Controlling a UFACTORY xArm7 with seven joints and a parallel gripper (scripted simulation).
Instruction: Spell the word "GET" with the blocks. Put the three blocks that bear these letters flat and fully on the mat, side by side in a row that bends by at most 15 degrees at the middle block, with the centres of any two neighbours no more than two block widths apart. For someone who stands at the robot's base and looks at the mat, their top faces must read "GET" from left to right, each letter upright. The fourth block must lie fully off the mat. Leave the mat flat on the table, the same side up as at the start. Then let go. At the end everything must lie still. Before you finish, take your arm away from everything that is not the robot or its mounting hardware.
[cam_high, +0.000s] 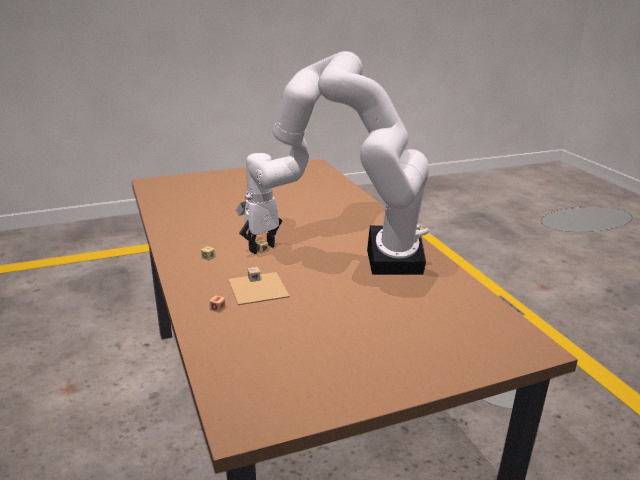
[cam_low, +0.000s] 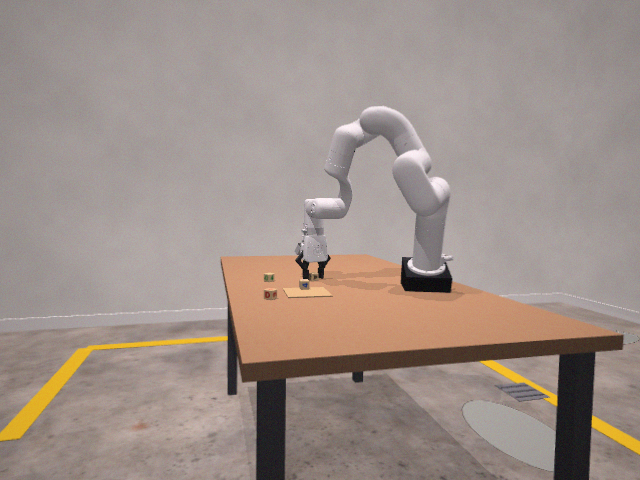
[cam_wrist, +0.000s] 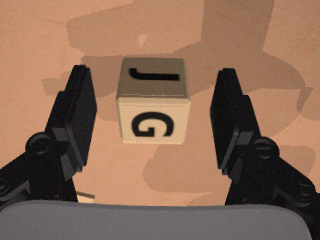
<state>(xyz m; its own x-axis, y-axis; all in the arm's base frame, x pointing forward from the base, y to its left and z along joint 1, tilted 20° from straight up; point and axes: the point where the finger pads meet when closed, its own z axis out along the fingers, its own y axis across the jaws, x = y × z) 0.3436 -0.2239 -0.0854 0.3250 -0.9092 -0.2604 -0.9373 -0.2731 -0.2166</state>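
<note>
Right now my hand is 1 cm above the black-lettered block. The rest, counted from my hand: green-lettered block: 17 cm ahead, 1 cm to the right, 1 cm below; tan mat: 22 cm to the left, 8 cm ahead, 2 cm below; red-lettered block: 28 cm to the left, 21 cm ahead, 1 cm below.
</note>
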